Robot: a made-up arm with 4 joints.
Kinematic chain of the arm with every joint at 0, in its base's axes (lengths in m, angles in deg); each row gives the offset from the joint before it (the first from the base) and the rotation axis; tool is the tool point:
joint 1: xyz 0 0 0.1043 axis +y
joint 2: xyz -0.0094 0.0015 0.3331 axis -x
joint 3: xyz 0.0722 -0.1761 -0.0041 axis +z
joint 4: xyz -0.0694 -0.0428 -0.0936 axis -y
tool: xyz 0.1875 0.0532 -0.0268
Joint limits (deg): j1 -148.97..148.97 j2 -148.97..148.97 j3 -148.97..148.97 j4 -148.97..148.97
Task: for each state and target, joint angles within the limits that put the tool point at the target. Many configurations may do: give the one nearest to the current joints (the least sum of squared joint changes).
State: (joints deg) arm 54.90 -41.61 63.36 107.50
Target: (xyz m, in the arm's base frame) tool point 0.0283 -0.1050 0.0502
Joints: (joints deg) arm 59.31 -82.59 92.87 130.54
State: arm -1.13 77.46 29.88 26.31
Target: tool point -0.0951 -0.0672 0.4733
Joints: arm -27.70 59.87 71.97 25.73
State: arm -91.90 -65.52 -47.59 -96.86
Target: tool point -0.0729 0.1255 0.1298
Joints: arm -85.01 -38.13 -64.16 -97.93
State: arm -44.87 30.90 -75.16 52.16
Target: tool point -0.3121 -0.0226 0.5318
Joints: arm -44.13 59.17 -74.22 75.58
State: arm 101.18 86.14 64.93 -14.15
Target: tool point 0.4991 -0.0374 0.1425
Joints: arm 69.69 131.80 45.77 -1.01
